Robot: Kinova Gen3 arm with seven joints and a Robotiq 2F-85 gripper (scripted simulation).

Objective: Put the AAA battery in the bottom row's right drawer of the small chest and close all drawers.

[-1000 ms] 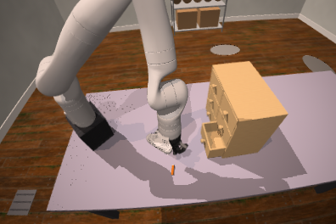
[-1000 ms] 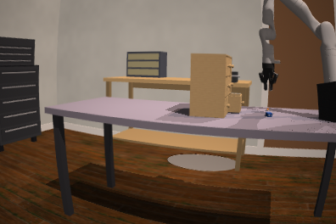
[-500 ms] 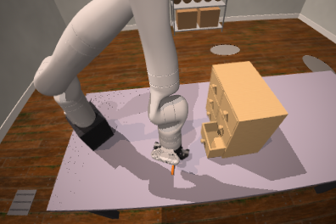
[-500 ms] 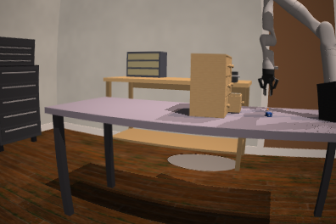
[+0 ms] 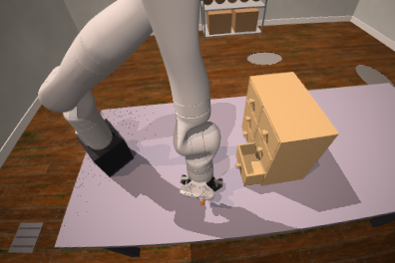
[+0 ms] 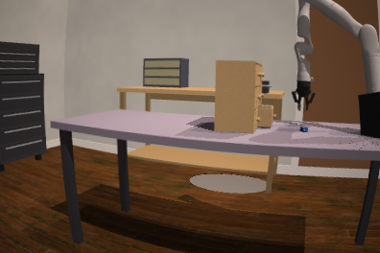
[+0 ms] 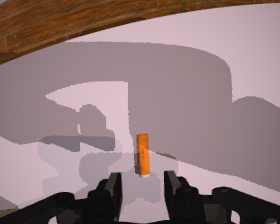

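Now: hand 90 mm above the AAA battery. Round my hand: small blue object: 200 mm to the left, 80 mm below, 20 mm behind.
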